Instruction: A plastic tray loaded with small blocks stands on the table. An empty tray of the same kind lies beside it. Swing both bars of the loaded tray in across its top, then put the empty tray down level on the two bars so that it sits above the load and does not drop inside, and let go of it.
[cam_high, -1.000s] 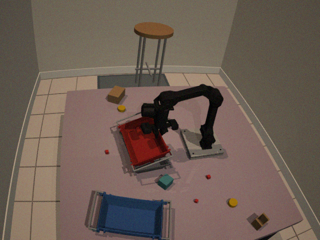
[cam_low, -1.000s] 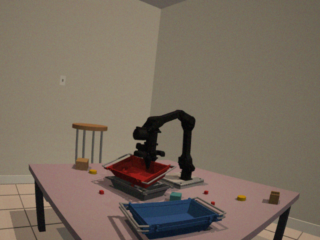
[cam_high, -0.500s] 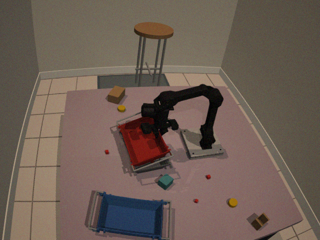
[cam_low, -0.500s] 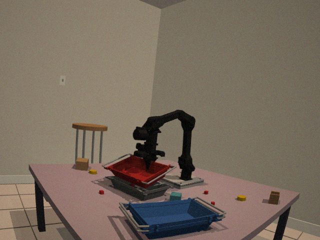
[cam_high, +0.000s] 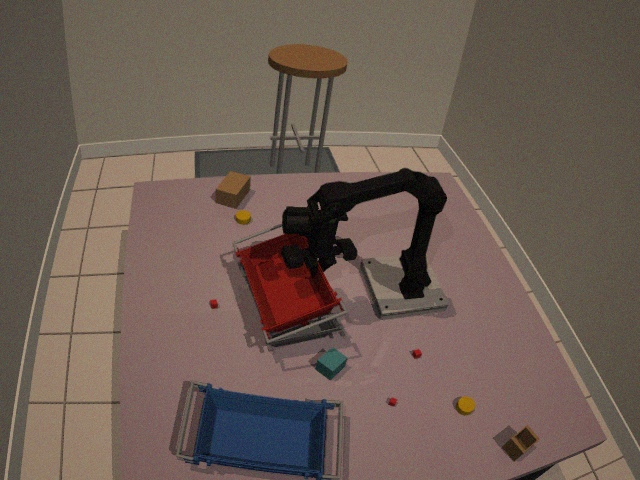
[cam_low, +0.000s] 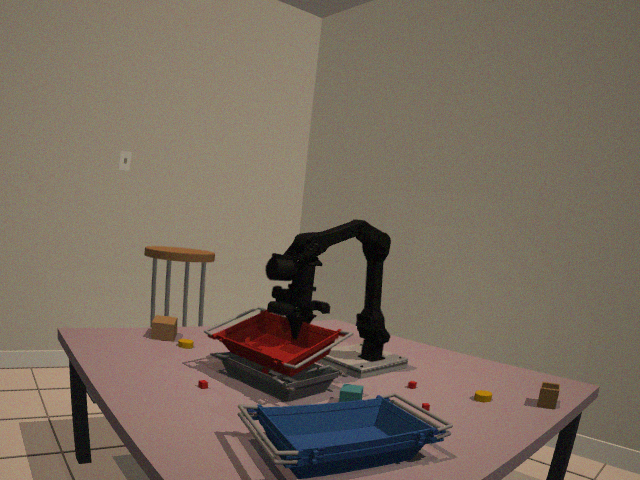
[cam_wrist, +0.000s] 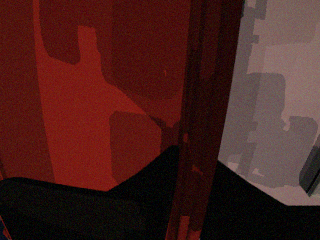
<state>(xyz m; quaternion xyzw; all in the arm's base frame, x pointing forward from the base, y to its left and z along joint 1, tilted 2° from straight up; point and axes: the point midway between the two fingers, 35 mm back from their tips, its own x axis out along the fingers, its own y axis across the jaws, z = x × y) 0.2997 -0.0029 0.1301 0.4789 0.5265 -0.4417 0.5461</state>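
My gripper tip is 8 cm short of the red tray, 1 cm to the right of it and 1 cm below it. From my gripper tip the other things lie so: teal cube: 1 cm behind, 22 cm to the left, 10 cm below; then small brown box: 45 cm behind, 57 cm to the left, 11 cm below; then tan box: 18 cm ahead, 51 cm to the right, 9 cm below.
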